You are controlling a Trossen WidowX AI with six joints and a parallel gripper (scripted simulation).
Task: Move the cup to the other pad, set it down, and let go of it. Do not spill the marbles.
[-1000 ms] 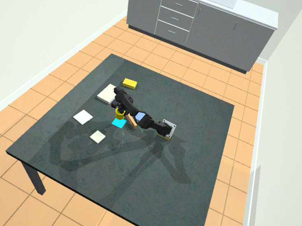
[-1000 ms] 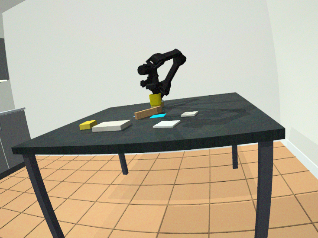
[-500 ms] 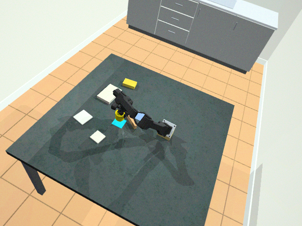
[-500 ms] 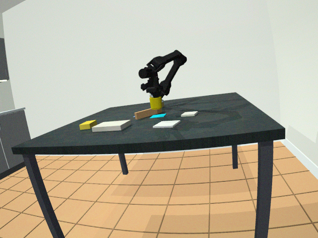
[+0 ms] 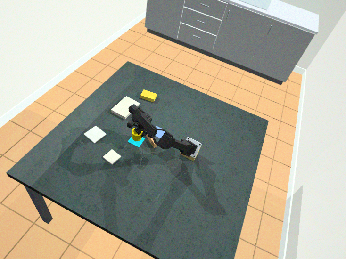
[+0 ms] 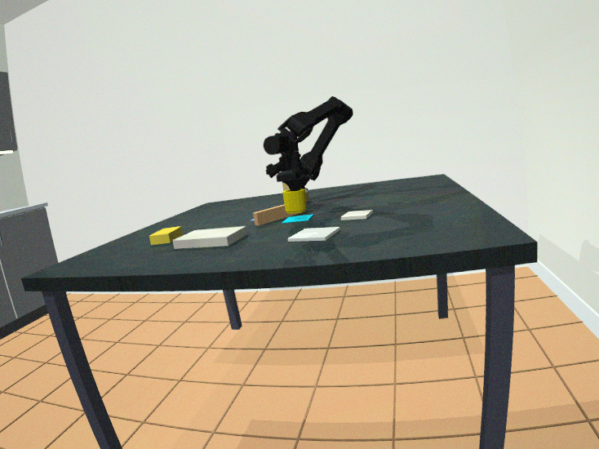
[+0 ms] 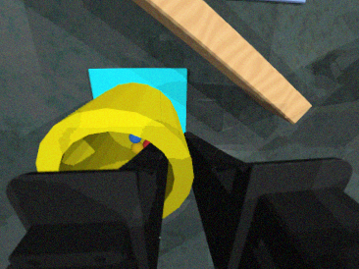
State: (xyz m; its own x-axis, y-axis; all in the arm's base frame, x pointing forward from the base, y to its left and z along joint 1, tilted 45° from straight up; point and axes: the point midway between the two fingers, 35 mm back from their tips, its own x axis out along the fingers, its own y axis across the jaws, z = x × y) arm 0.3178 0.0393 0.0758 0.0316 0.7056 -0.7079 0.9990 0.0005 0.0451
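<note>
My gripper tip is now 3 cm short of the cyan pad and 7 cm above it. Round my gripper tip: wooden bar (2 cm behind, 7 cm to the right, 5 cm below); pale blue pad (7 cm behind, 14 cm to the right, 7 cm below); yellow cup (2 cm ahead).
</note>
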